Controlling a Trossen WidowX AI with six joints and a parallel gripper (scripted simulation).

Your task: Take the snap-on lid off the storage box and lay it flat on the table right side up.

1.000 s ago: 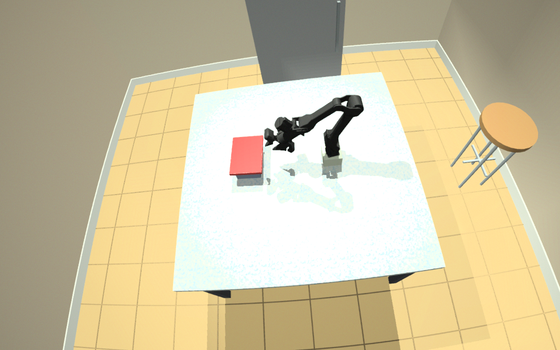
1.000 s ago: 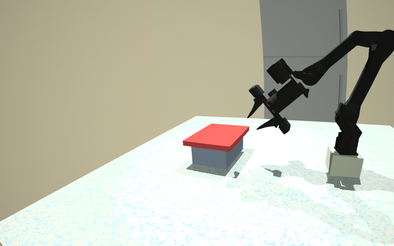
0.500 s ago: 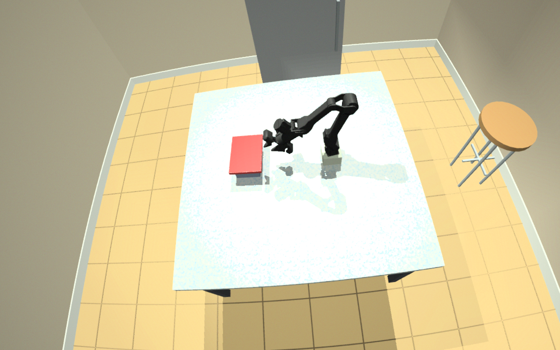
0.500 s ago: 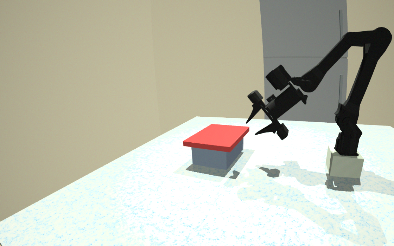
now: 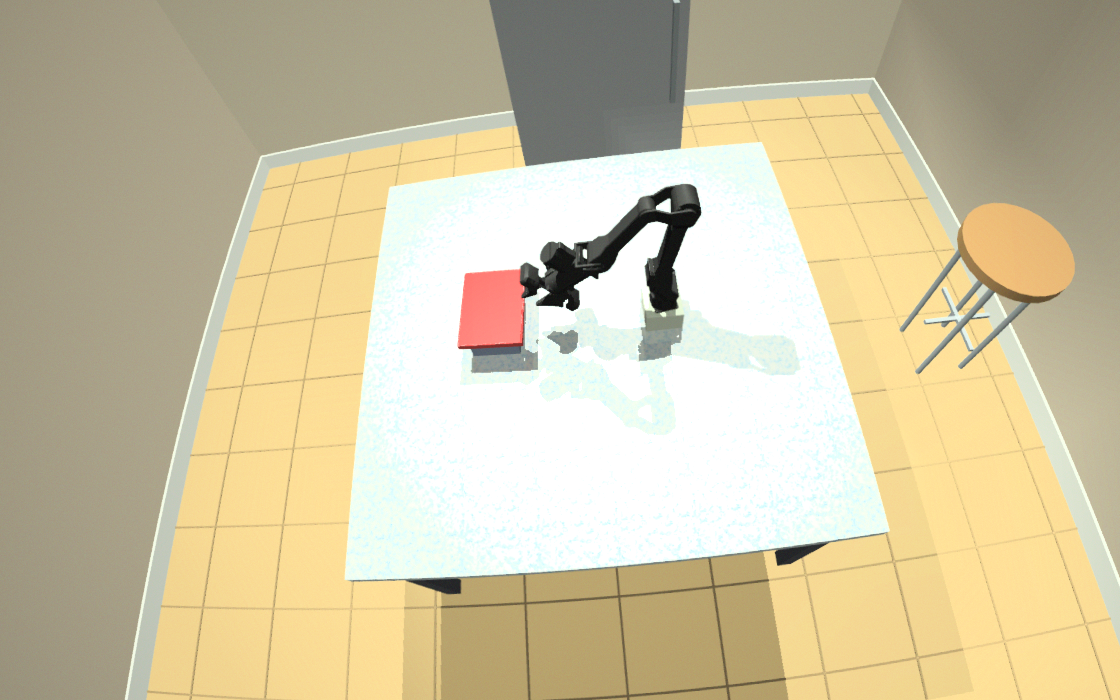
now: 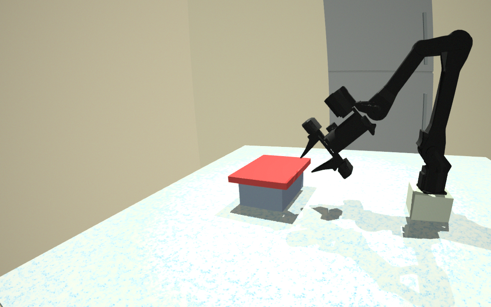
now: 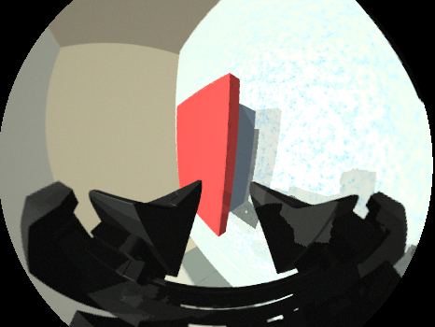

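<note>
My gripper tip is now 10 cm short of the red lid, 2 cm to the left of it and 2 cm above it. From my gripper tip the other things lie so: storage box (10 cm ahead, 2 cm to the right, 6 cm below).
</note>
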